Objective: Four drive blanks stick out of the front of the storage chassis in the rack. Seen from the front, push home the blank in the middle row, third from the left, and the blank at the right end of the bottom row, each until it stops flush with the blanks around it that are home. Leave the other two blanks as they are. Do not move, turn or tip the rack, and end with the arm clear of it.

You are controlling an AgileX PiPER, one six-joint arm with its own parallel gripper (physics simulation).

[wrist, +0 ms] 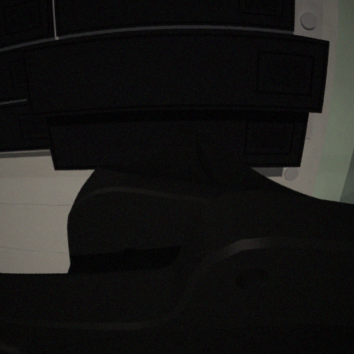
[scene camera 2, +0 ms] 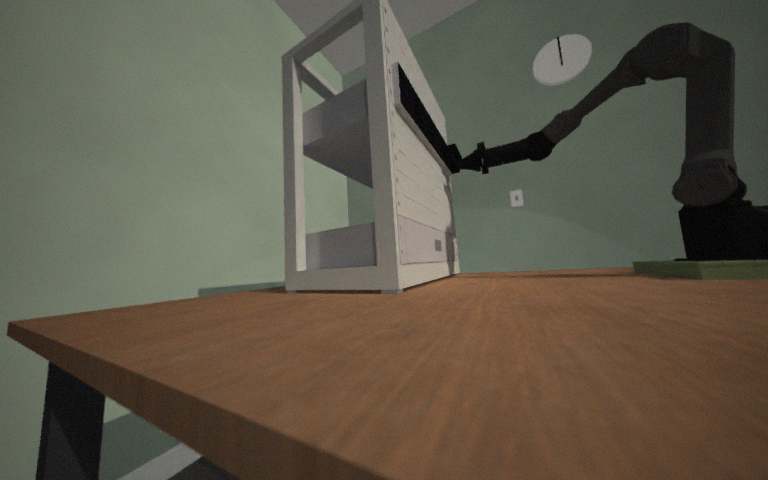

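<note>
In the wrist view the blank at the right end of the bottom row [wrist: 150, 142] stands less far out than the dark blank above it [wrist: 150, 72], which juts out with a dark gap beneath. The bottom one still looks slightly proud of its left neighbour [wrist: 30, 125]. The columns cannot be counted here, so the middle-row third blank cannot be singled out. My gripper [scene camera 2: 462, 164] [wrist: 187, 153] is shut and empty, its tips at the face of the bottom right blank; contact is hard to tell. The chassis [scene camera 2: 421, 116] shows edge-on in the scene view.
The pale rack [scene camera 2: 386, 226] stands upright on the wooden table [scene camera 2: 453, 367]. Its right front post [wrist: 320, 150] with round screws is beside the blanks in the wrist view. Pale panels [wrist: 35, 200] lie below the chassis. The arm's base stands on a green plate [scene camera 2: 696, 270] at the right.
</note>
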